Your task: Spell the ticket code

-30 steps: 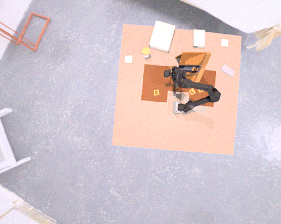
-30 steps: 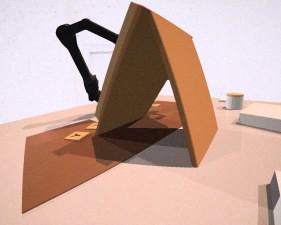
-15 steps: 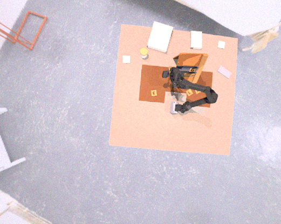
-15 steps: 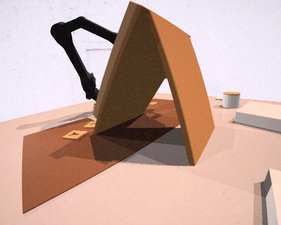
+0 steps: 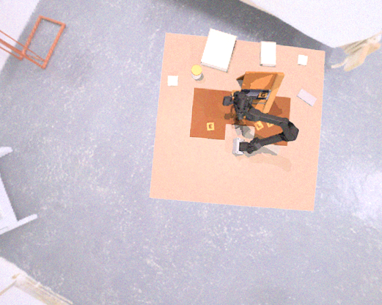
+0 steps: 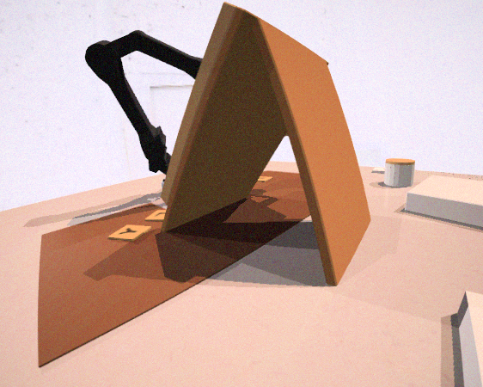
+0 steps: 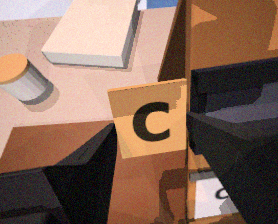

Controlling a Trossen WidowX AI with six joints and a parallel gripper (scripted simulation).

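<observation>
My gripper tip is 9 cm to the left of the white ticket, 9 cm above it and 6 cm past it. Round my gripper tip: large white box (39 cm ahead, 15 cm below, 12 cm to the left); then brown mat (17 cm below, 14 cm behind, 10 cm to the right); then capped canister (28 cm to the left, 20 cm ahead, 14 cm below).
</observation>
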